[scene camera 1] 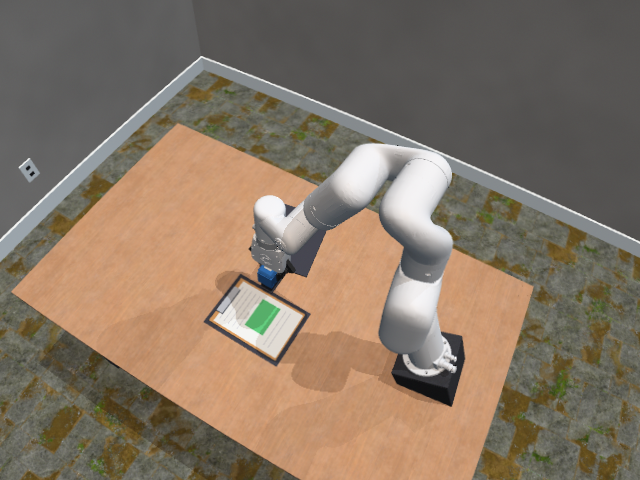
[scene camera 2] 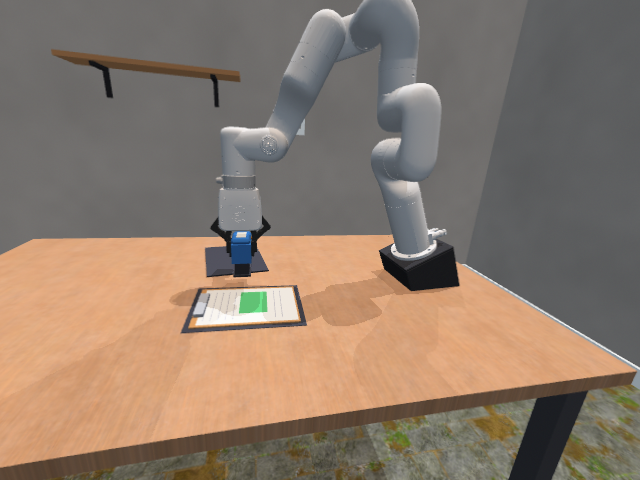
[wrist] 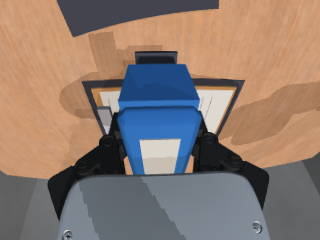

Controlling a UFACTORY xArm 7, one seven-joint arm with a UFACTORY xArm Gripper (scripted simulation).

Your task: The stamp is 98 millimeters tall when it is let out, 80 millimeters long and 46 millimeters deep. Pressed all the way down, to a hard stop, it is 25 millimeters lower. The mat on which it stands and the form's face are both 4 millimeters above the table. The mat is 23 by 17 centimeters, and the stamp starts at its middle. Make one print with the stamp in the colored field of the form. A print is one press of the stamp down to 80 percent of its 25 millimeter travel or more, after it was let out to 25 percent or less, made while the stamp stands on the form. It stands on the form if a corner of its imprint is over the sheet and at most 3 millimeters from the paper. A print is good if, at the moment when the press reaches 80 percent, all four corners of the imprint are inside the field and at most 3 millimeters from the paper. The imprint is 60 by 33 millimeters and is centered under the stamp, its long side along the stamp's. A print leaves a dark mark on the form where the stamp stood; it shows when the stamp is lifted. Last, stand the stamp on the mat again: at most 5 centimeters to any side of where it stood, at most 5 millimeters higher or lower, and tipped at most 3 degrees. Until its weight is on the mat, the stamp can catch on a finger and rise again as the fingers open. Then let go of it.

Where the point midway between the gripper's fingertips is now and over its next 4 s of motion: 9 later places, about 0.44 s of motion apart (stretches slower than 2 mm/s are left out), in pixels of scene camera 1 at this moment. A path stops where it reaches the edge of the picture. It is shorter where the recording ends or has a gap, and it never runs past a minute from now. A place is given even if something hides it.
My gripper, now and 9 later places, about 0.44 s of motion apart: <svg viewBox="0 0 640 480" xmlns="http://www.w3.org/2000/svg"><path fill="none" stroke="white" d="M272 273L262 304L255 322L257 315L260 305L261 304L261 304L261 308L261 310L261 311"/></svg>
